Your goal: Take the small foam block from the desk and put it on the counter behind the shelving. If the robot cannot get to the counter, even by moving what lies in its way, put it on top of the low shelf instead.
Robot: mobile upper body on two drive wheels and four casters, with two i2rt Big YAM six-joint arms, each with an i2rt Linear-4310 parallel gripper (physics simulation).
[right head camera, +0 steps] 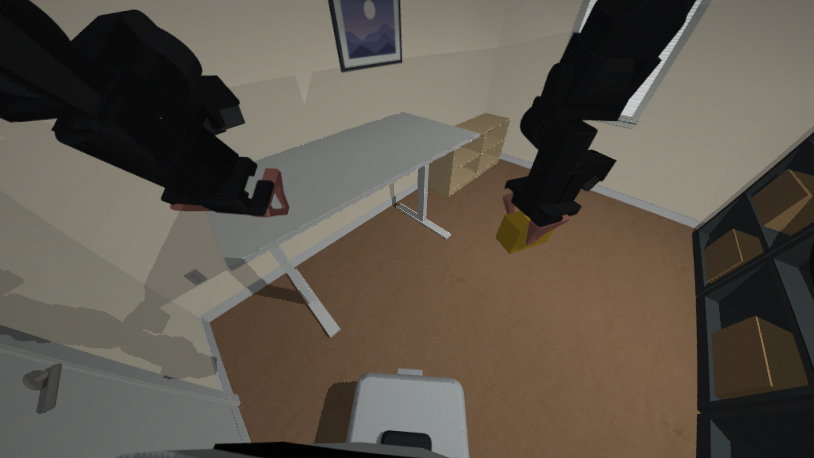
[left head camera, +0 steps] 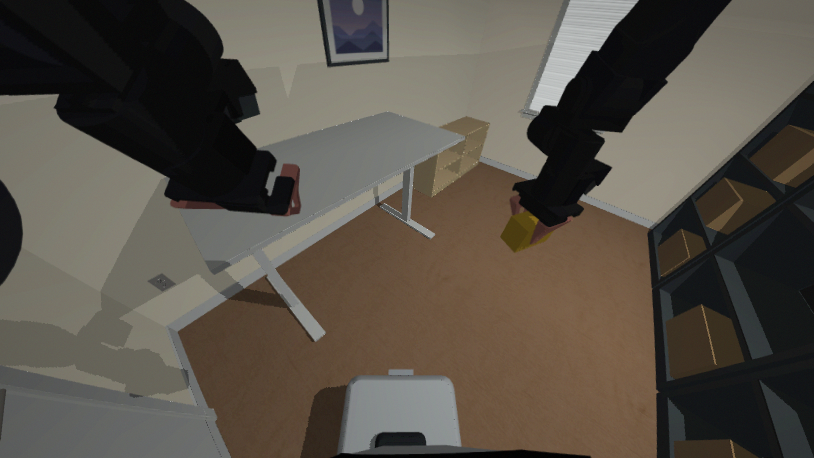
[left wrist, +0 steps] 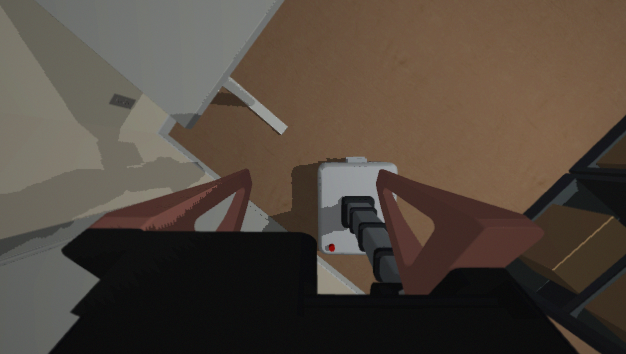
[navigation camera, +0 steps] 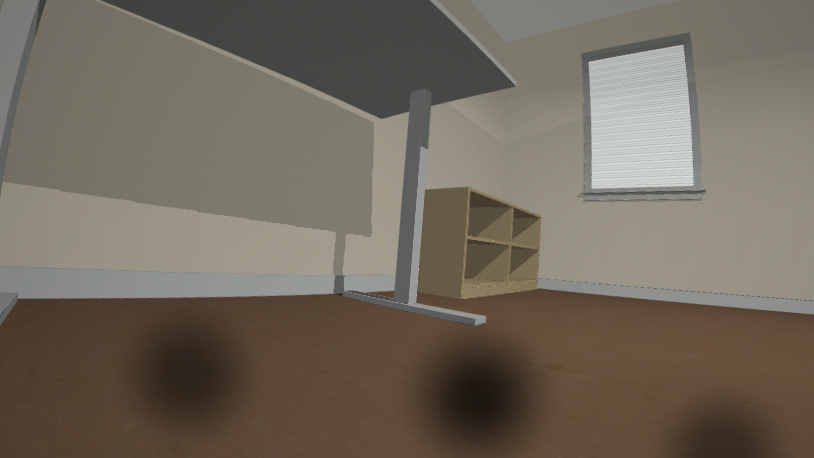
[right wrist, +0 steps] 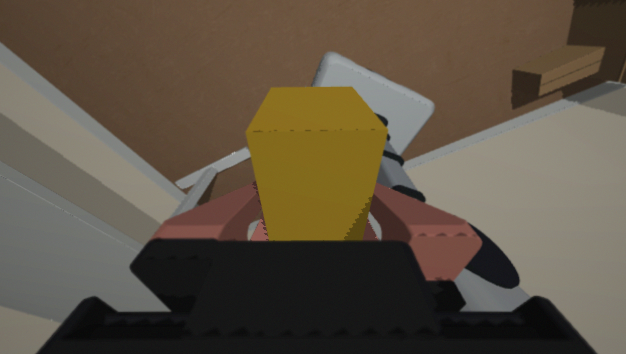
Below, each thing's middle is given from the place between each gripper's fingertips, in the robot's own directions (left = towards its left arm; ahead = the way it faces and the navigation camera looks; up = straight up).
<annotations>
I see my left gripper 460 mm to the left of the yellow foam block (right head camera: 512, 234), 70 mm above it and 50 mm short of it.
Right now my right hand is 2 cm below the yellow foam block and 1 cm to the left of it.
</annotations>
